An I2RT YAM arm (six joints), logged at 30 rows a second.
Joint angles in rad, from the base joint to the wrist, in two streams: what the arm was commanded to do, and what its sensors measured. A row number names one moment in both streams.
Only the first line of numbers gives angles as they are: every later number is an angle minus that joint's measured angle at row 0.
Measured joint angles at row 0: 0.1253, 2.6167, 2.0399, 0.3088, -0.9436, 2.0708
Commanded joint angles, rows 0 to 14: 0.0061, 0.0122, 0.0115, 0.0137, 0.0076, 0.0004; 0.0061, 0.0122, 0.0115, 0.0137, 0.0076, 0.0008; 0.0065, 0.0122, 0.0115, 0.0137, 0.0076, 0.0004; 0.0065, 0.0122, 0.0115, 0.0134, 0.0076, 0.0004; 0.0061, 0.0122, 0.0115, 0.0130, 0.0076, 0.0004; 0.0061, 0.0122, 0.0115, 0.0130, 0.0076, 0.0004; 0.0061, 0.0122, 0.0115, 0.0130, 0.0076, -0.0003; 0.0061, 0.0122, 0.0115, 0.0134, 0.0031, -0.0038; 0.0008, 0.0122, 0.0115, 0.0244, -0.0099, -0.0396; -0.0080, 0.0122, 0.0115, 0.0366, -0.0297, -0.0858; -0.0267, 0.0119, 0.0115, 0.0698, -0.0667, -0.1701; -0.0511, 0.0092, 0.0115, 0.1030, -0.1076, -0.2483; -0.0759, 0.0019, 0.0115, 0.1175, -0.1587, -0.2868; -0.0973, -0.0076, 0.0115, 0.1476, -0.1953, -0.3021; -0.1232, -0.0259, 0.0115, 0.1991, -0.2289, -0.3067
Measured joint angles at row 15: -0.0645, -0.0004, 0.0000, 0.1453, -0.1259, -0.2178
